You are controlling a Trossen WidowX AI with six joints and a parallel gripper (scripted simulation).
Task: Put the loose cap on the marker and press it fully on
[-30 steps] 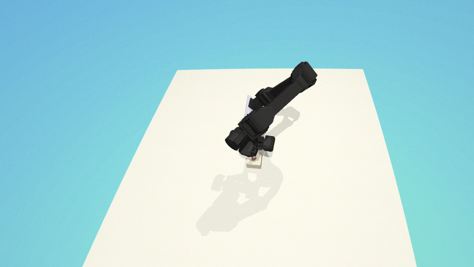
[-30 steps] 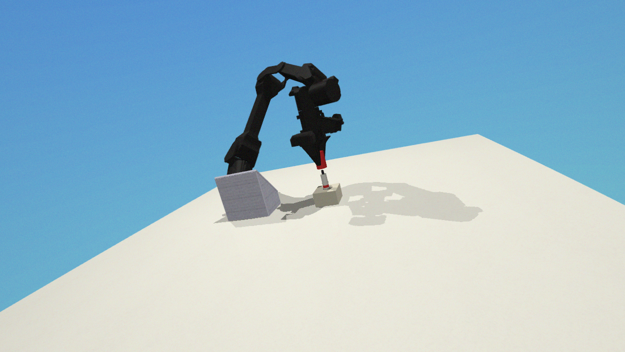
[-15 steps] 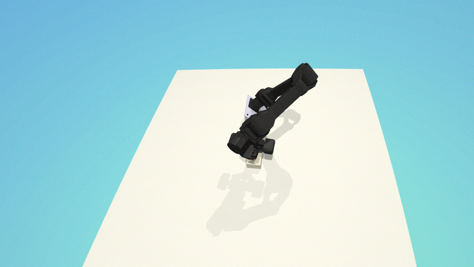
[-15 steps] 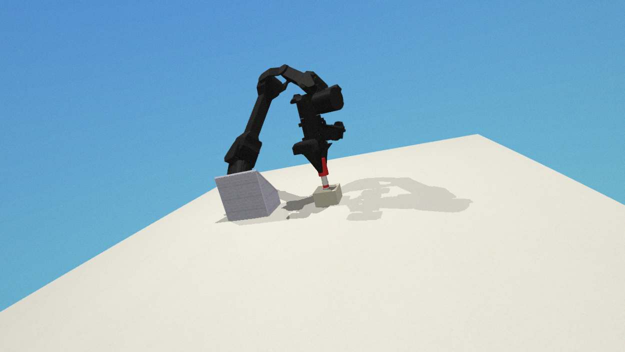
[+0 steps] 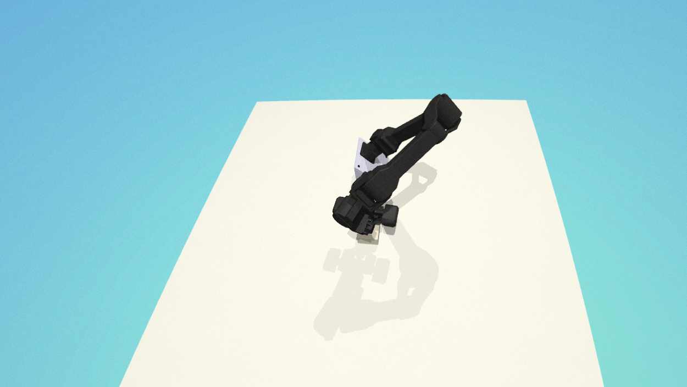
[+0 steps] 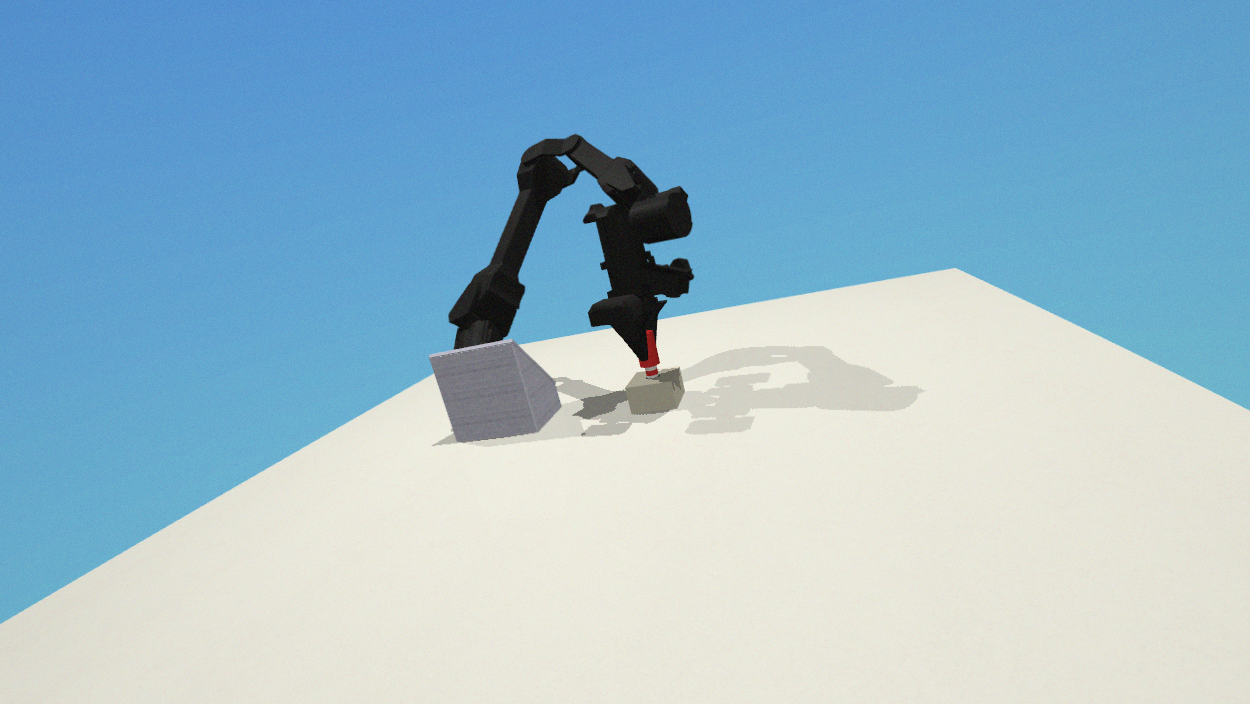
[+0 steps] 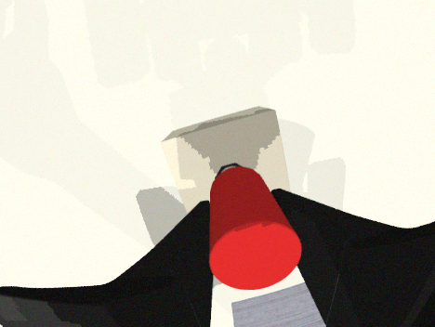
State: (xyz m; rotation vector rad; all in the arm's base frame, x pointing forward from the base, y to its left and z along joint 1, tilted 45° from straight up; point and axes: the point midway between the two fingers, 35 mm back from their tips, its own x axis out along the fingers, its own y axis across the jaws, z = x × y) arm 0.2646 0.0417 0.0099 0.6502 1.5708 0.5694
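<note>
Now: the red cap 1 cm above my gripper tip. From my gripper tip the other things lie so: tan holder block: 5 cm below.
</note>
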